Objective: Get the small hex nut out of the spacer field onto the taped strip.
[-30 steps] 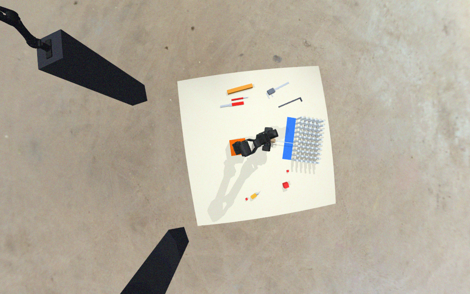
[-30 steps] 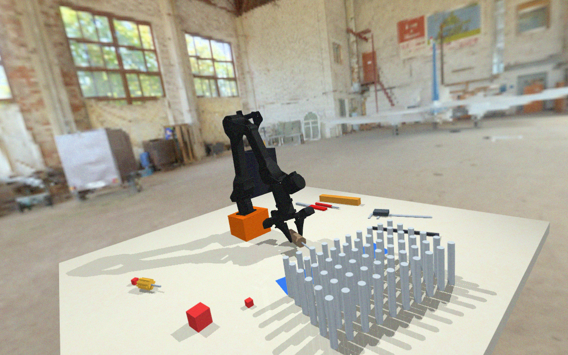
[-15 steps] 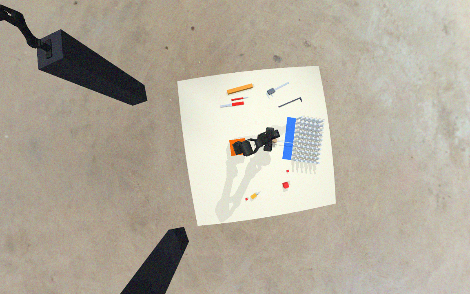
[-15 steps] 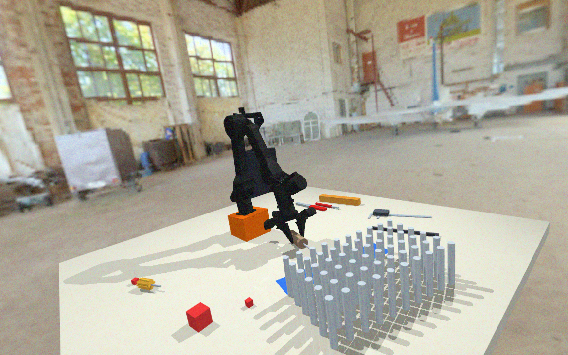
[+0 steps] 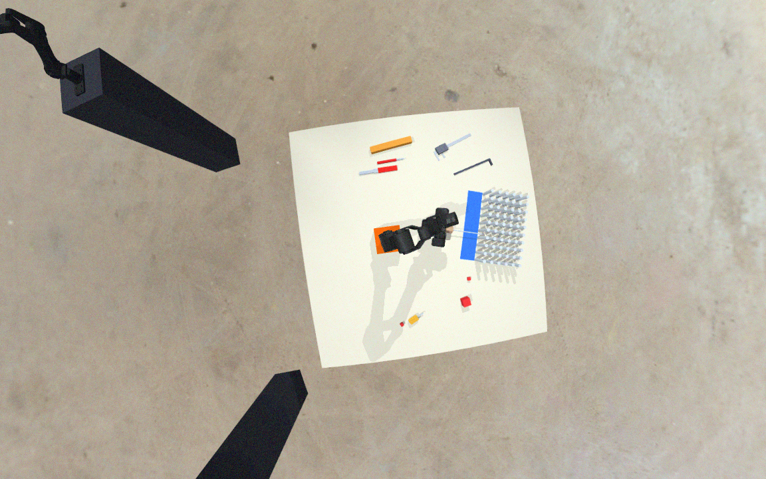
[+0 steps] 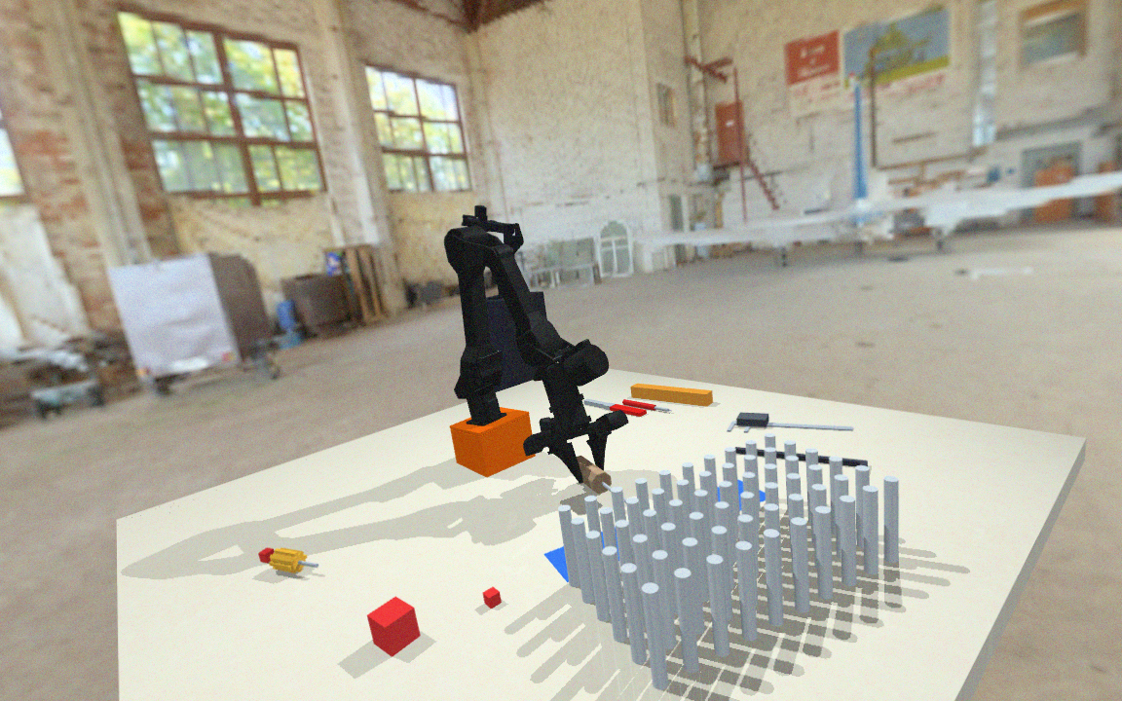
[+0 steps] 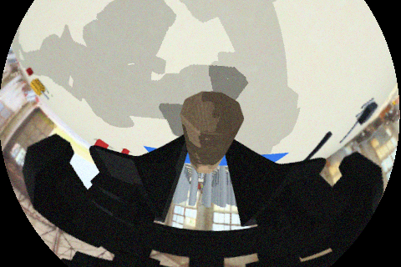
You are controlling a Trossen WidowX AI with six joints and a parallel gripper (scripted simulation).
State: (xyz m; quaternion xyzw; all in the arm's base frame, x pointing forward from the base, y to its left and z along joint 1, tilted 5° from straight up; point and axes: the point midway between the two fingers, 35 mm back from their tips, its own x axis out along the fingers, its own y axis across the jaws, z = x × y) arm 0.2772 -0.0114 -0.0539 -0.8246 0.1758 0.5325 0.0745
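Now: the blue taped strip 160 mm ahead of my gripper tip, 20 mm to the right of it and 30 mm below it. From my gripper tip the other things lie so: small yellow screwdriver (260 mm behind, 420 mm to the right, 10 mm below); orange bar (160 mm behind, 490 mm to the left, 10 mm below).
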